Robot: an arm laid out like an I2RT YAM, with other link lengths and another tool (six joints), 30 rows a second.
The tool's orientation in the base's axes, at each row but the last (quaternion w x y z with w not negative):
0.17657, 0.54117, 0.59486, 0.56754
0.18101, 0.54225, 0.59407, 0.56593
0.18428, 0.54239, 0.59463, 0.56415
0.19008, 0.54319, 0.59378, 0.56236
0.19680, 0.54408, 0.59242, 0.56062
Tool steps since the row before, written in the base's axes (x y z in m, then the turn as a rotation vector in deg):
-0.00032, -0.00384, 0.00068, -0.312, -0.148, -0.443
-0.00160, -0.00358, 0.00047, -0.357, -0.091, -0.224
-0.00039, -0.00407, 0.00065, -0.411, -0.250, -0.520
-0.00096, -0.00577, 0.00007, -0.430, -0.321, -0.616
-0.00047, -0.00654, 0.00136, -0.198, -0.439, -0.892
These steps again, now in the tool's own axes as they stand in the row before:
-0.00285, 0.00133, -0.00232, -0.194, -0.488, -0.199
-0.00230, 0.00052, -0.00317, -0.043, -0.331, -0.273
-0.00308, 0.00131, -0.00243, -0.276, -0.576, -0.306
-0.00460, 0.00093, -0.00349, -0.368, -0.653, -0.326
-0.00499, 0.00244, -0.00374, -0.651, -0.771, -0.102

